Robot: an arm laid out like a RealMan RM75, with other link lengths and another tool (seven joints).
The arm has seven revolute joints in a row. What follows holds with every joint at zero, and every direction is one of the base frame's. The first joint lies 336.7 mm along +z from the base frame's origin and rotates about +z. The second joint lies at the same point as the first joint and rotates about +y. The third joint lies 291.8 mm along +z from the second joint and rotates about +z. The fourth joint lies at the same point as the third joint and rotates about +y. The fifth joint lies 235.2 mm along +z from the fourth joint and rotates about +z. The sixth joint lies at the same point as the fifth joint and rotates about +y. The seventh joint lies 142.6 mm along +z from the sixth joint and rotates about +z. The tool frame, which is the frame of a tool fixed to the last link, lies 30 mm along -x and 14 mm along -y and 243 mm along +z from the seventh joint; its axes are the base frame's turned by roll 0, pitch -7.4 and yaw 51.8 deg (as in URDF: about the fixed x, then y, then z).
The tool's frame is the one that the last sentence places.
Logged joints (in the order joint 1, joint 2, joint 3, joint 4, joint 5, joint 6, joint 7), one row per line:
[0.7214 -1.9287 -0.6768 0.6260 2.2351 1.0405 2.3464]
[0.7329 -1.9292 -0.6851 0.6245 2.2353 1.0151 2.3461]
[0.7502 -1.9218 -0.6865 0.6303 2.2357 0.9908 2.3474]
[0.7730 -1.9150 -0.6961 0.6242 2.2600 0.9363 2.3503]
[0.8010 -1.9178 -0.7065 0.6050 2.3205 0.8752 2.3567]
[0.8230 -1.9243 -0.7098 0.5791 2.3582 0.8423 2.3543]
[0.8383 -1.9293 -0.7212 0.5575 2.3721 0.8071 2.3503]
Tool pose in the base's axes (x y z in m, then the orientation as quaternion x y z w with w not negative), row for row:
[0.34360 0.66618 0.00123 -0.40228 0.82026 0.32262 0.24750]
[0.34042 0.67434 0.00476 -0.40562 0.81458 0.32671 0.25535]
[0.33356 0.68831 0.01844 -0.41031 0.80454 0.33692 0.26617]
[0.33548 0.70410 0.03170 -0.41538 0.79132 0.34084 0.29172]
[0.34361 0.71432 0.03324 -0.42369 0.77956 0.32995 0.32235]
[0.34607 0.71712 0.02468 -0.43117 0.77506 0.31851 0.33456]
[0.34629 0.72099 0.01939 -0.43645 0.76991 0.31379 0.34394]
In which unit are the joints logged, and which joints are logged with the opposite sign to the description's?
The joints are logged in radians. Opposite sign: joint 2, joint 4, joint 5, joint 6.
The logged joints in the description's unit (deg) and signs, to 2 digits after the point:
[41.33 110.51 -38.78 -35.87 -128.06 -59.62 134.44]
[41.99 110.54 -39.25 -35.78 -128.07 -58.16 134.42]
[42.98 110.11 -39.33 -36.11 -128.10 -56.77 134.50]
[44.29 109.72 -39.88 -35.76 -129.49 -53.65 134.66]
[45.89 109.88 -40.48 -34.66 -132.95 -50.15 135.03]
[47.15 110.25 -40.67 -33.18 -135.11 -48.26 134.89]
[48.03 110.54 -41.32 -31.94 -135.91 -46.24 134.66]

